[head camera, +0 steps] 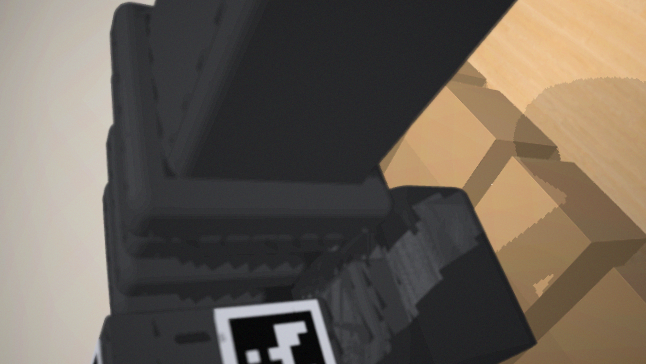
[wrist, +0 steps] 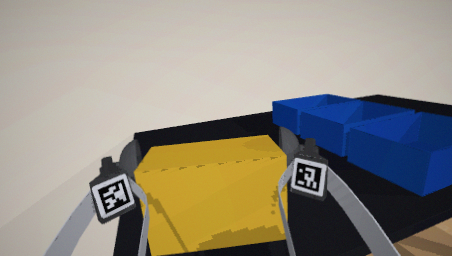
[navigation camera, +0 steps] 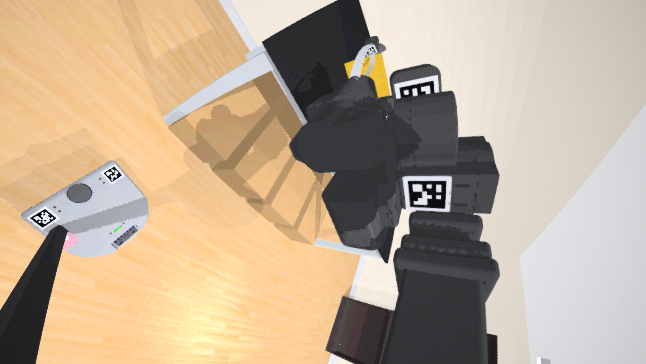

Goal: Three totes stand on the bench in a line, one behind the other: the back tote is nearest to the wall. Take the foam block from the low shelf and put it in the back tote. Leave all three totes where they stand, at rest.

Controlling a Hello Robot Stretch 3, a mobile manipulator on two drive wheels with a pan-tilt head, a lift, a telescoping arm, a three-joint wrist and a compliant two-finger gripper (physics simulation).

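Places are measured from the robot's base along level axes (x right, y down, z ahead), in millimetres.
Pixels of known places: gripper, between the fingertips: [wrist: 211, 151] [navigation camera: 382, 77]; robot's base, origin of its link: [navigation camera: 81, 192].
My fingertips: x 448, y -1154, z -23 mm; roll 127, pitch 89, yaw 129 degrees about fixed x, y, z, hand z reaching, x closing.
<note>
For each thing: its top centre in the pictures, then the offset to it from my fingertips. Level surfaces: height alone.
- yellow foam block, centre of its top: [wrist: 210, 149] [navigation camera: 385, 78] dx -21, dy -10, dz +0 mm
- black bench top, height of its surface: dy +239 mm
- farthest tote, centre of its top: [wrist: 314, 100] dx +785, dy +140, dz -453 mm
- middle tote, centre of its top: [wrist: 355, 110] dx +566, dy +140, dz -497 mm
My gripper [navigation camera: 377, 62] [wrist: 211, 151] is shut on the yellow foam block [navigation camera: 381, 75] [wrist: 215, 200], with a fingertip on each side of it. The block appears level, over the black bench top [navigation camera: 310, 55] [wrist: 390, 210]; its height above the top is hard to tell. In the wrist view three blue totes stand in a line to the right of the block: the farthest tote [wrist: 286, 117], the middle tote [wrist: 325, 132] and the nearest, largest-looking tote [wrist: 385, 157]. They look upright. In the navigation view the totes do not show, and the wrist and arm cover part of the bench.
Several brown boxes [head camera: 535, 200] [navigation camera: 280, 185] stand beneath the bench. The dark arm [head camera: 325, 100] [navigation camera: 440, 315] fills much of the head view. The beige wall [head camera: 50, 150] [wrist: 150, 65] borders the bench. A dark piece of furniture [navigation camera: 357, 325] stands beside the arm. The robot's base [navigation camera: 107, 210] is on the floor.
</note>
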